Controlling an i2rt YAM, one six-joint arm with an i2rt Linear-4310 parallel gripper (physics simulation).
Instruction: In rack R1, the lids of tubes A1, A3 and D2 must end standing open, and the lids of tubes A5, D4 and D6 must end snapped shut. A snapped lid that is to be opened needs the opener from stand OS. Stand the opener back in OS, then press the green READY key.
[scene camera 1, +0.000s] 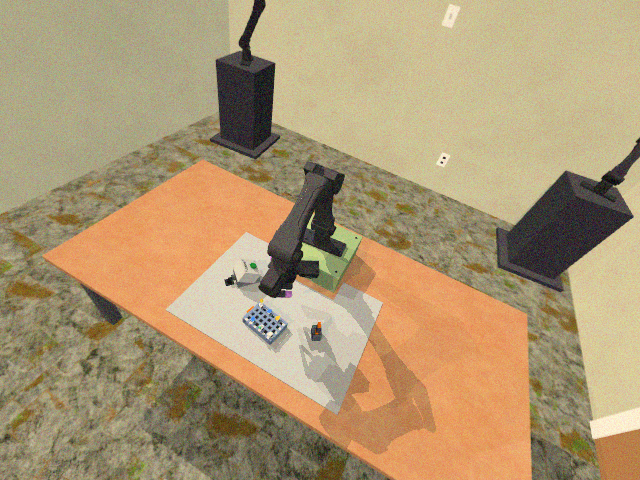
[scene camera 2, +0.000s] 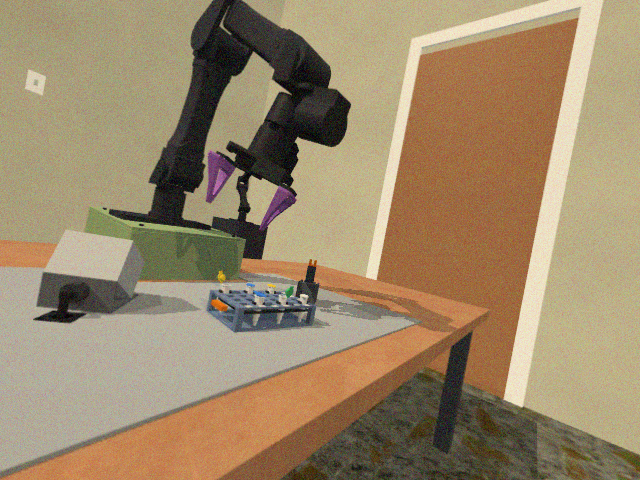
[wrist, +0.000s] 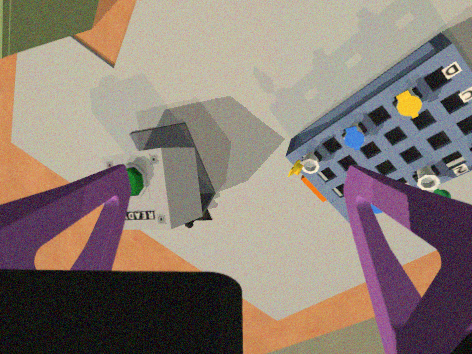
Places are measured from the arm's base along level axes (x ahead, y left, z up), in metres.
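Pixels of known places: gripper, fingertip midpoint: (scene camera 2: 234, 216) (wrist: 237, 177); arm's base, origin of the base link: (scene camera 1: 320, 242) (scene camera 2: 164, 222).
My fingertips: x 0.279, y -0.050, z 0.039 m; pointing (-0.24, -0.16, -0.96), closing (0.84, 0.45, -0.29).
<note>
Ahead of a thing's pixels: the offset from my fingertips to its top centre. "spot": to the spot under its first point.
Rack R1 @[dx +0.090, dy +0.002, dz -0.080 m] (scene camera 1: 256, 331) (scene camera 2: 236, 321) (wrist: 300, 145) stands on the mat. In the wrist view, D6's yellow lid @[dx +0.043, dy -0.036, dz -0.084 m] (wrist: 295, 168) stands open. D4's blue lid @[dx +0.060, dy +0.003, dz -0.096 m] (wrist: 354, 137) and D2's yellow lid @[dx +0.070, dy +0.041, dz -0.096 m] (wrist: 409, 104) lie over their tubes. A3's green lid @[dx +0.130, dy +0.007, dz -0.080 m] (wrist: 442, 193) (scene camera 2: 289, 291) stands open. A5's blue lid @[dx +0.112, dy -0.029, dz -0.094 m] (scene camera 2: 260, 293) looks down; A1's tube @[dx +0.131, dy +0.045, dz -0.096 m] (scene camera 2: 303, 298) is pale, its lid unclear. Whether lids are snapped cannot be told. The opener @[dx +0.047, dy +0.180, dz -0.053 m] (scene camera 2: 311, 272) stands upright in stand OS (scene camera 2: 308, 293) (scene camera 1: 315, 334). My gripper (scene camera 2: 235, 214) (wrist: 237, 177) is open and empty, high above the mat. A finger partly covers the green READY key (wrist: 135, 181) (scene camera 1: 253, 265).
The key's grey box @[spot: dx -0.016, dy -0.132, dz -0.067 m] (scene camera 1: 246, 274) (scene camera 2: 93, 253) (wrist: 181, 182) stands beside the rack, with a small black fixture @[spot: dx -0.003, dy -0.192, dz -0.137 m] (scene camera 1: 230, 281) (scene camera 2: 72, 299) next to it. The green arm base (scene camera 1: 330, 273) (scene camera 2: 191, 253) is behind. An orange piece @[spot: dx +0.080, dy -0.065, dz -0.116 m] (scene camera 2: 219, 305) (wrist: 314, 189) is on the rack's end.
</note>
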